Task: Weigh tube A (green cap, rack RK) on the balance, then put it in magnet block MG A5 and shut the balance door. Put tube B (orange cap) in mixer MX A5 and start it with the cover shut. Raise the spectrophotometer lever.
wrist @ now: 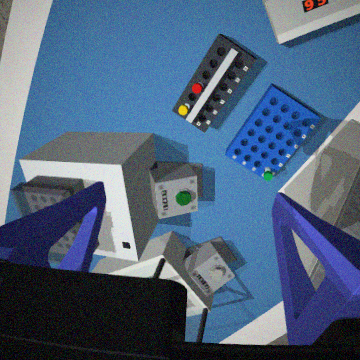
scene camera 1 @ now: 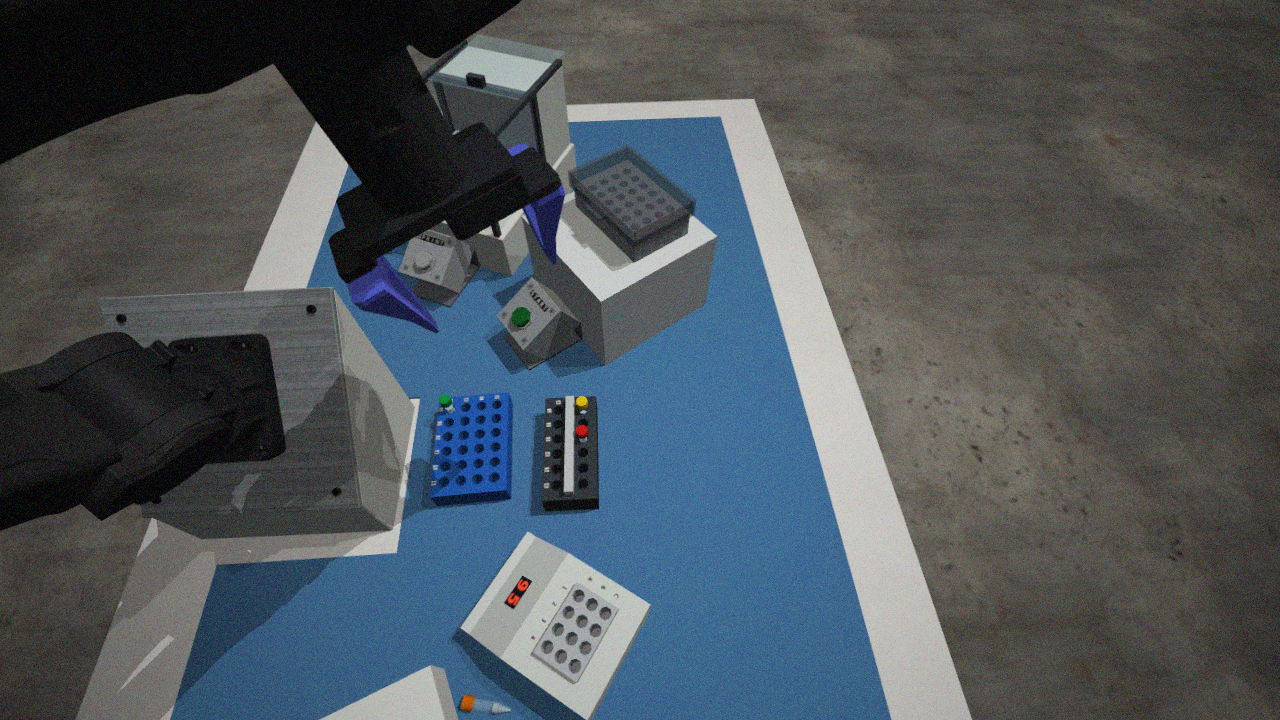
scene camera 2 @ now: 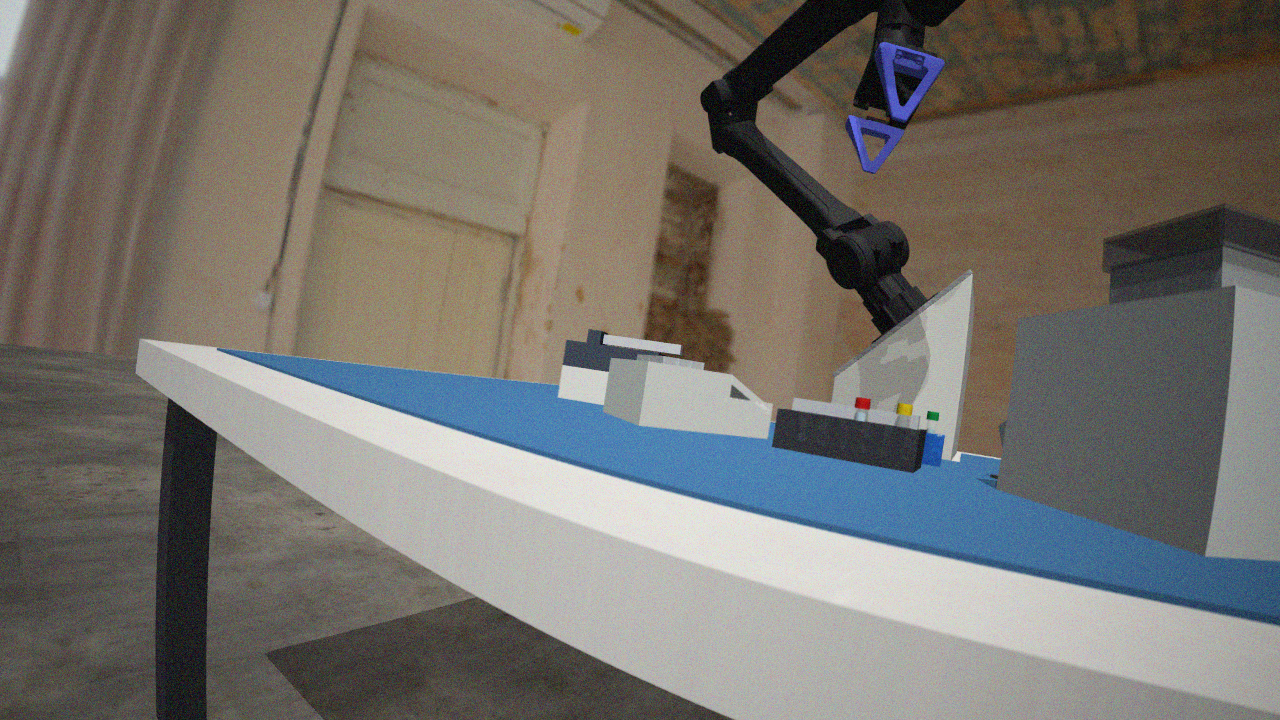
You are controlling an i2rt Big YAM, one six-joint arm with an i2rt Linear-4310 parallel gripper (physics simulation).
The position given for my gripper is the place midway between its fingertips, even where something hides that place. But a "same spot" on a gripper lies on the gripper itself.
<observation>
my gripper: wrist; scene camera 1 494,292; scene camera 2
same spot on dark cover: (wrist: 29,197) = (scene camera 1: 668,207)
same spot on my gripper: (wrist: 67,305) = (scene camera 2: 869,62)
</observation>
